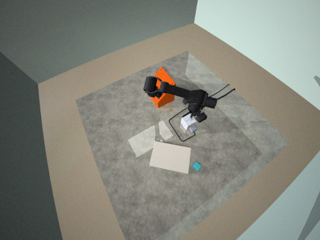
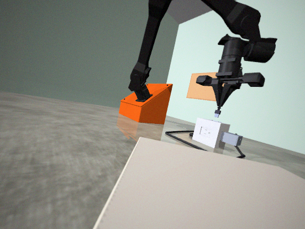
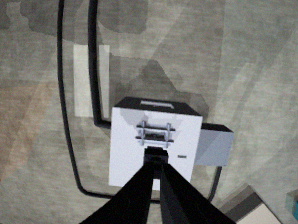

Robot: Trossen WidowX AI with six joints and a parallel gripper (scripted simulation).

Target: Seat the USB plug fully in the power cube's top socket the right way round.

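My gripper tip is 20 mm above the USB plug. Also, from my gripper tip: teal cube (280 mm ahead, 160 mm to the right, 110 mm below); flat beige box (270 mm to the right, 130 mm ahead, 110 mm below).
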